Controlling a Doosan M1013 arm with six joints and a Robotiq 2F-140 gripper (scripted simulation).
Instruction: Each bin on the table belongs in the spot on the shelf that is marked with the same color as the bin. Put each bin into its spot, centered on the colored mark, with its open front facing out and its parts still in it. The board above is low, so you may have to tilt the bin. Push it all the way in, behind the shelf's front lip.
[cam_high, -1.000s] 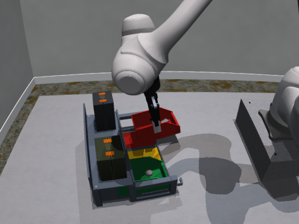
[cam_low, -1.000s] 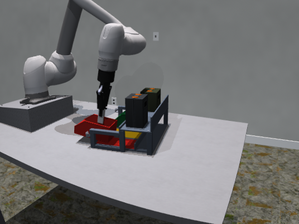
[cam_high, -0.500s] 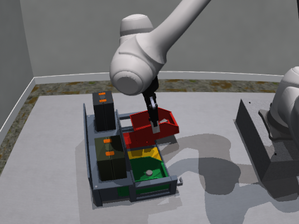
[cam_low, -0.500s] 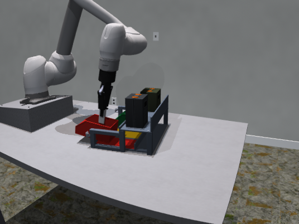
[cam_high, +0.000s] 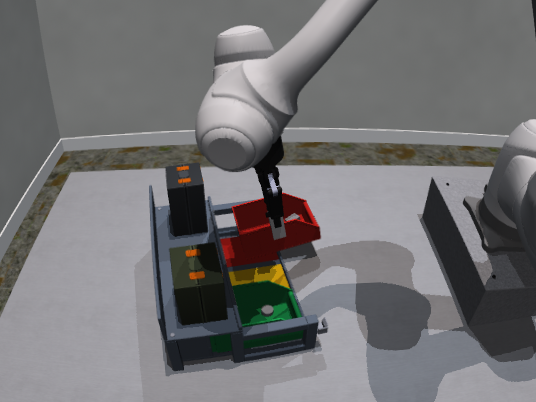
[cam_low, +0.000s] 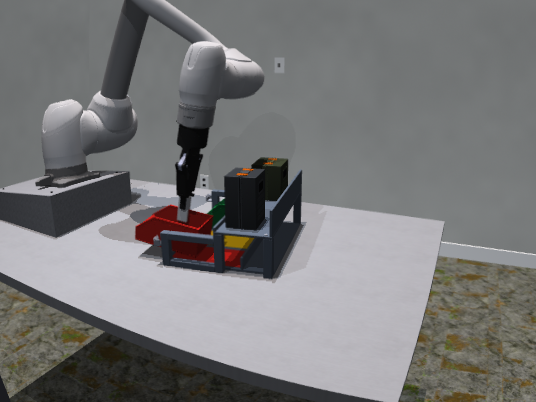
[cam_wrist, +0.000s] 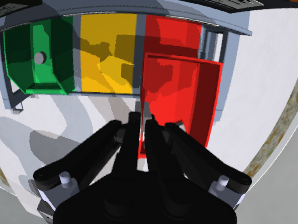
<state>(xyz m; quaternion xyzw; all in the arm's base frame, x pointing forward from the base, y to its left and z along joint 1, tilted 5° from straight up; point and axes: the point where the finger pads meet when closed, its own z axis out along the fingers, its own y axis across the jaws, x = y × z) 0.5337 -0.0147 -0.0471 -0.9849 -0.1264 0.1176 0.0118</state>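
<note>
Right now the red bin is 50 mm to the right of my hand and 40 mm below it. From my hand the other things lie so: green bin: 190 mm to the left, 60 mm below, 40 mm ahead.
</note>
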